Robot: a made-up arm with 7 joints. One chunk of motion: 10 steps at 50 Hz.
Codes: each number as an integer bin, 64 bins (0 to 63) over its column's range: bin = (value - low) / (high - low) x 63, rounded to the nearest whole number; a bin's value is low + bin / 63 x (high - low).
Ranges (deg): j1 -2..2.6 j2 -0.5..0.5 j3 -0.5..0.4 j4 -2.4..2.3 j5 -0.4..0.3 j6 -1.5..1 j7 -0.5..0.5
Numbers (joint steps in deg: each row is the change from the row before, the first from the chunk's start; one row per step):
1: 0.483 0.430 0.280 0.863 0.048 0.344 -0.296
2: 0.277 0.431 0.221 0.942 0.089 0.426 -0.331
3: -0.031 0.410 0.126 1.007 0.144 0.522 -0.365
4: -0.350 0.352 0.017 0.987 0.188 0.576 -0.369
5: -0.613 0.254 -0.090 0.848 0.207 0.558 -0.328
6: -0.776 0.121 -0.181 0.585 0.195 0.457 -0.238
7: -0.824 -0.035 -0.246 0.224 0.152 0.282 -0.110
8: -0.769 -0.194 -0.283 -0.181 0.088 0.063 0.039
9: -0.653 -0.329 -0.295 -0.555 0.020 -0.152 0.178
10: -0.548 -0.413 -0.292 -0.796 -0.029 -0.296 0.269
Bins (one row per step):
1: 34 59 55 44 40 46 13
2: 31 59 50 45 44 49 11
3: 27 57 44 46 49 51 9
4: 23 54 36 45 53 52 8
5: 19 48 29 44 55 52 11
6: 17 39 22 40 54 49 17
7: 16 29 18 35 50 45 25
8: 17 19 15 30 44 39 34
9: 18 11 14 25 38 34 43
10: 20 5 15 22 33 30 48

